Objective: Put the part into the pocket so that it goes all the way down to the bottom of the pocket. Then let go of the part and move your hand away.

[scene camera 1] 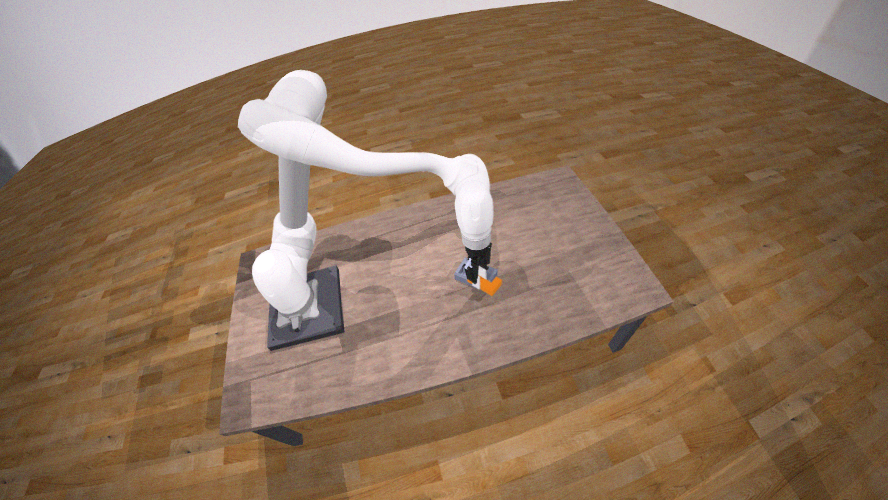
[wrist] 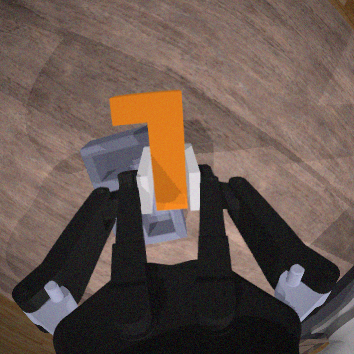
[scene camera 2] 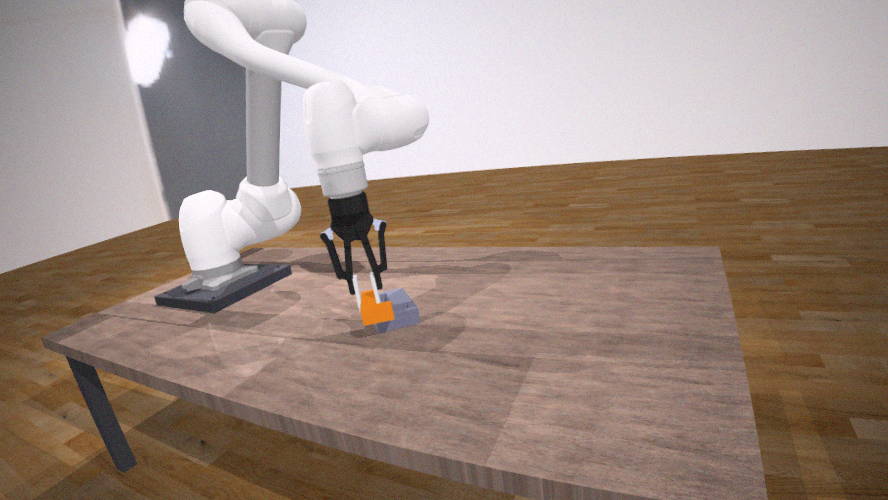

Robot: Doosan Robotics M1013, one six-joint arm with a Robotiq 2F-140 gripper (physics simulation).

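Places are measured from the arm's base along level axes (x ahead, y left, z up), in millimetres.
Pixels of known places: gripper, between the fingertips: (scene camera 1: 479, 283) (wrist: 167, 159) (scene camera 2: 370, 307); arm's base, origin of its link: (scene camera 1: 298, 303) (wrist: 342, 313) (scene camera 2: 220, 279).
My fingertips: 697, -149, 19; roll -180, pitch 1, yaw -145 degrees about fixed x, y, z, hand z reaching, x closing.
Ahead of a thing's pixels: the offset from my fingertips to its top centre, as dx, dy, dz. Level surfaces: height alone.
The orange L-shaped part {+19, -1, +22} (scene camera 1: 490, 286) (scene camera 2: 376, 313) (wrist: 167, 125) is held in my gripper (scene camera 1: 477, 279) (scene camera 2: 366, 298) (wrist: 167, 159), which is shut on its long leg. The blue-grey block with the pocket {+6, +62, -13} (scene camera 1: 460, 273) (scene camera 2: 407, 317) (wrist: 100, 159) stands on the table. The part is outside the pocket, above the block and partly past its side. In the wrist view it covers the middle and right of the block, and its short leg lies beyond the block's upper edge. The block's edges look turned relative to the part. Much of the pocket is hidden by the part and fingers.
The wooden table {dz -50} (scene camera 1: 559, 248) (scene camera 2: 590, 372) (wrist: 270, 65) carries the block. The arm's dark base plate (scene camera 1: 329, 304) (scene camera 2: 186, 303) is at the table's left end in both scene views. Shadows of the arm fall across the table top.
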